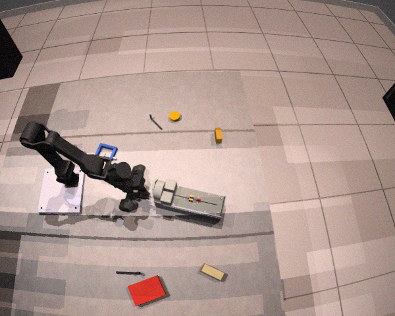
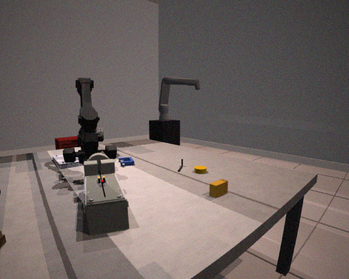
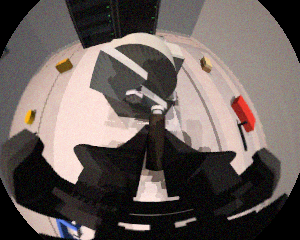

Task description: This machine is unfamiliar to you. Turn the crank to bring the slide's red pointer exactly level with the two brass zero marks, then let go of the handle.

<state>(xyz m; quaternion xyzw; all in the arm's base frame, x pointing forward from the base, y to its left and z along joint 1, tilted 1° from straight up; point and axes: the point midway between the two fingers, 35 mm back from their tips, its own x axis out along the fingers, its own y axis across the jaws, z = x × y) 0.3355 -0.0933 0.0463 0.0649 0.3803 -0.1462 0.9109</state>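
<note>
My gripper tip is now 2 cm past the dark crank handle, 1 cm to the right of it and 2 cm below it. The rest, counted from my gripper tip: blue block: 20 cm behind, 24 cm to the left, 4 cm below; red plate: 3 cm behind, 36 cm to the right, 3 cm below; red pointer: 19 cm ahead, 4 cm to the right, 4 cm above.
</note>
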